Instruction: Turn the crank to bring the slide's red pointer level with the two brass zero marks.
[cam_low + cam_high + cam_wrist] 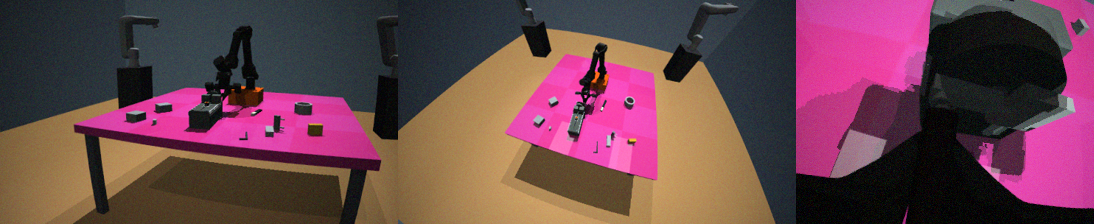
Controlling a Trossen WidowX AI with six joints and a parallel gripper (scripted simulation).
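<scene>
The red pointer is 160 mm ahead of my gripper tip, 30 mm to the right of it and 10 mm above it. Also, from my gripper tip: small cube (270 mm ahead, 240 mm to the right, 60 mm below); black-and-white stick (50 mm behind, 180 mm to the left, 60 mm below); dark crank handle (20 mm behind, 20 mm above).
</scene>
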